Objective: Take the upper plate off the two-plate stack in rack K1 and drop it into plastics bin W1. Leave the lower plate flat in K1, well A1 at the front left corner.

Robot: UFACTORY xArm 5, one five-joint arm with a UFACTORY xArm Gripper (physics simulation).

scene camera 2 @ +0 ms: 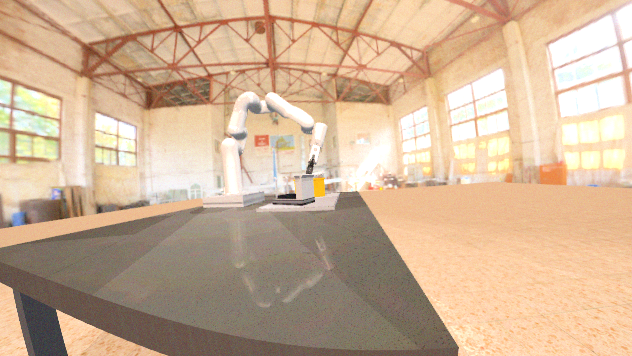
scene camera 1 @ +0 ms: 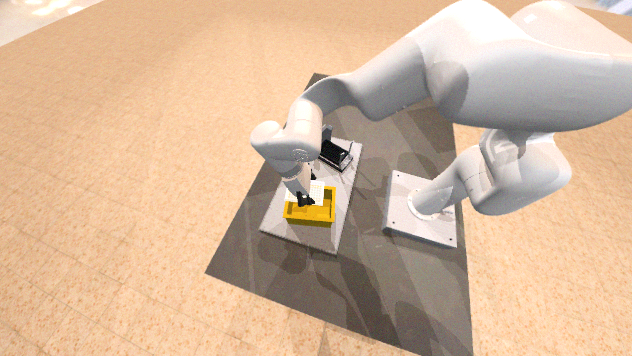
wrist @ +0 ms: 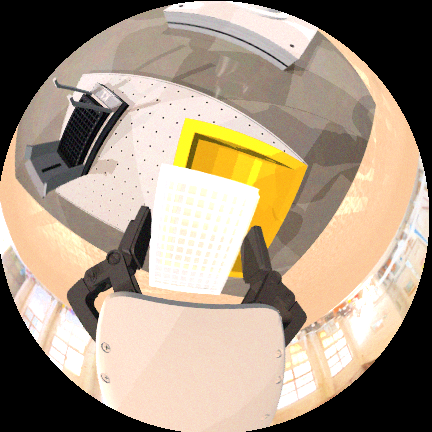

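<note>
My gripper is shut on a white well plate, with a finger at each long side. The plate is roughly level above the yellow bin W1. It overlaps part of the bin's opening and reaches past its rim on the side toward the rack; the exact height is unclear. A black gridded plate lies flat in rack K1. Its well A1 is too small to make out.
The bin and rack stand on a pale perforated board on the dark table. Thin upright prongs and a grey wall rise at the rack. The arm's base plate stands beside the board.
</note>
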